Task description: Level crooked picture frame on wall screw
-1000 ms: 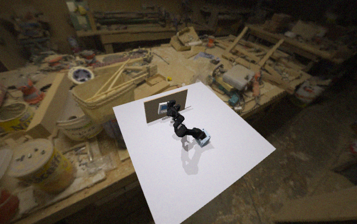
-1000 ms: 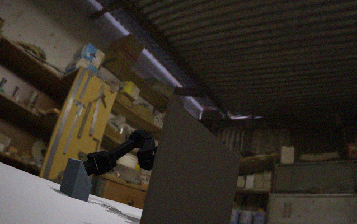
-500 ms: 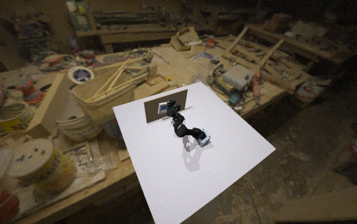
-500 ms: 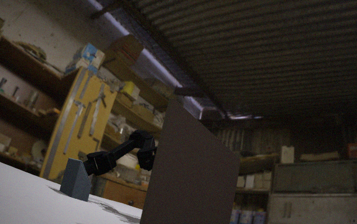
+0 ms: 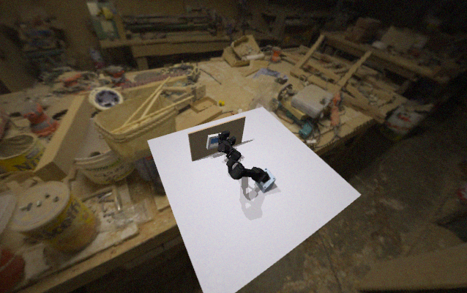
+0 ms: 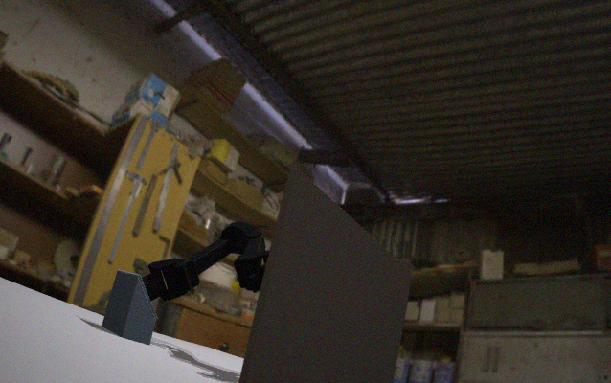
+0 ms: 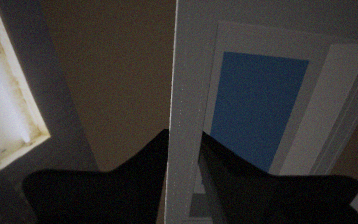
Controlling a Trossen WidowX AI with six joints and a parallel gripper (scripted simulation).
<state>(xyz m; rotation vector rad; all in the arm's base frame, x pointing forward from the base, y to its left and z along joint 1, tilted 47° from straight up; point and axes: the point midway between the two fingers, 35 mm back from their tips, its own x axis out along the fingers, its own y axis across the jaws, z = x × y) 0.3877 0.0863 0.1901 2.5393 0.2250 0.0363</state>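
The picture frame lies 10 mm to the left of my gripper tip and 50 mm below it. From my gripper tip the other things lie so: board 20 mm ahead, 10 mm to the right, 70 mm below.
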